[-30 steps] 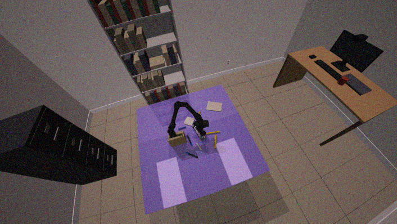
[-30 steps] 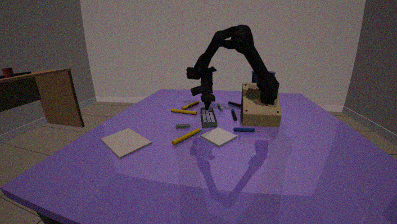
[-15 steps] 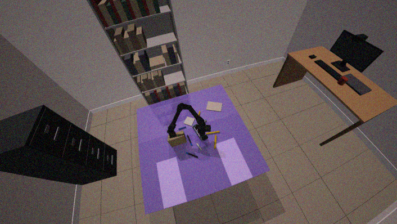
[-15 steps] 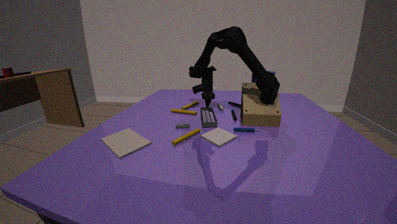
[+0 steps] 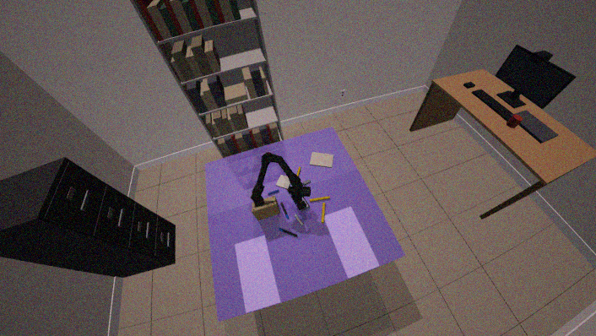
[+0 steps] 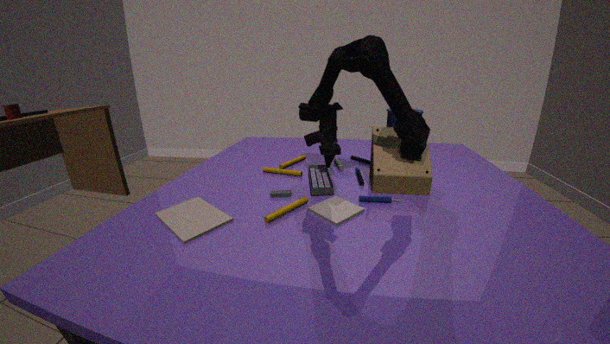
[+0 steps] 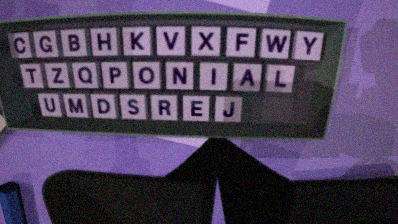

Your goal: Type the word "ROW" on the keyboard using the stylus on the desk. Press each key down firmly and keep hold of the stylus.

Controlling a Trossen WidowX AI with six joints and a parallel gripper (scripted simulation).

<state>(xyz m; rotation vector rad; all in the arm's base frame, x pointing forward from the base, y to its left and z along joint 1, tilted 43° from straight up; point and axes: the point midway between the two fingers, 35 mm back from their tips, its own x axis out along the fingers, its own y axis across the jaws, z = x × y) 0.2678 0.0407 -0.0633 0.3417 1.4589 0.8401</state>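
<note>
My gripper tip is 200 mm past the blue hexagonal stylus, 150 mm to the right of it and 30 mm above it. Also, from my gripper tip: yellow stick (260 mm to the left, 60 mm ahead, 30 mm below); then white stick (130 mm to the right, 30 mm below, 20 mm behind); then grey block (170 mm to the left, 110 mm ahead, 30 mm below).
</note>
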